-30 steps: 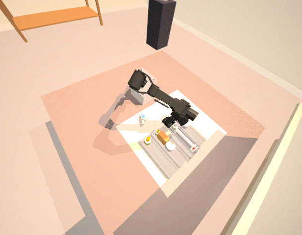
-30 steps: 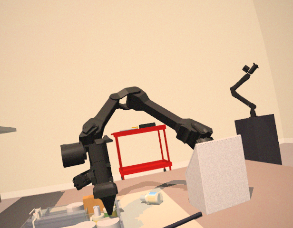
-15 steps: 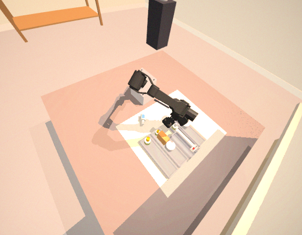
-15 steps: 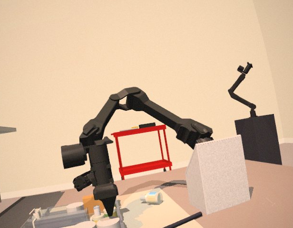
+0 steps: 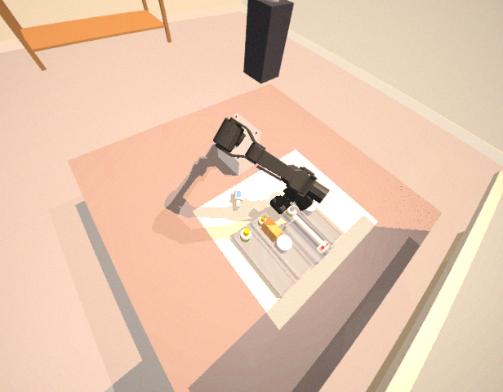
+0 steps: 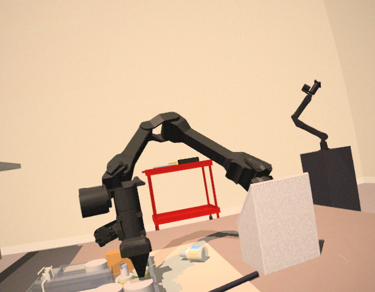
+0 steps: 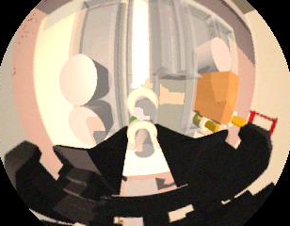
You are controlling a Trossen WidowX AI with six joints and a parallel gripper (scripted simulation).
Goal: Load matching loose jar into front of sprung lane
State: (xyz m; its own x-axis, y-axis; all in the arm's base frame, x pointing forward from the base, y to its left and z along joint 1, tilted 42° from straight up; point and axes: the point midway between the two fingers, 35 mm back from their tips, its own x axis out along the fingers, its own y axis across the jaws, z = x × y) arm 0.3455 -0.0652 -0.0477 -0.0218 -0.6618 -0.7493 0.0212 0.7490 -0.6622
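Now: the box 40 mm ahead of my gripper tip and 130 mm to the right of it. Also, from my gripper tip: black rod 180 mm behind, 90 mm to the left, 30 mm below; then red mark 220 mm ahead, 50 mm to the right, 30 mm above.
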